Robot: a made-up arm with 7 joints. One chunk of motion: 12 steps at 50 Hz.
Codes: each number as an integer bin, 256 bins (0 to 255) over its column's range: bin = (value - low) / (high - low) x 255, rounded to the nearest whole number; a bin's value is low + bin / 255 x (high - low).
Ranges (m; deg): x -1.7..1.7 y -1.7..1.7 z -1.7..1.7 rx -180..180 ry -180..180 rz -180..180
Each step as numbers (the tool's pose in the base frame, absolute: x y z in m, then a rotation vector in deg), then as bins.
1 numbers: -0.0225 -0.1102 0.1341 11.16 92.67 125.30
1 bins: 126 119 138 135 193 216
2 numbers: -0.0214 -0.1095 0.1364 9.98 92.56 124.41
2 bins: 126 119 138 135 193 216
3 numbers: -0.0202 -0.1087 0.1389 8.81 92.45 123.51
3 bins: 126 119 138 134 193 215
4 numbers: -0.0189 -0.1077 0.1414 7.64 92.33 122.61
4 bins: 126 119 138 133 193 214
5 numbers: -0.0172 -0.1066 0.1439 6.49 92.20 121.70
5 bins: 126 120 138 132 193 214
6 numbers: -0.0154 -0.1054 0.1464 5.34 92.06 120.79
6 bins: 126 120 138 131 193 213
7 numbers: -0.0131 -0.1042 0.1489 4.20 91.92 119.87
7 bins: 127 120 139 130 193 212
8 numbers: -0.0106 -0.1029 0.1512 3.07 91.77 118.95
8 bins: 127 120 139 130 193 212
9 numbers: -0.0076 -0.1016 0.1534 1.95 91.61 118.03
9 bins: 127 120 139 129 192 211
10 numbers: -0.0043 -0.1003 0.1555 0.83 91.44 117.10
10 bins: 127 120 139 128 192 210
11 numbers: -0.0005 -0.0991 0.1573 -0.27 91.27 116.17
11 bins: 127 120 139 127 192 210
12 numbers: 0.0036 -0.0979 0.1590 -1.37 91.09 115.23
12 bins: 128 120 139 127 192 209
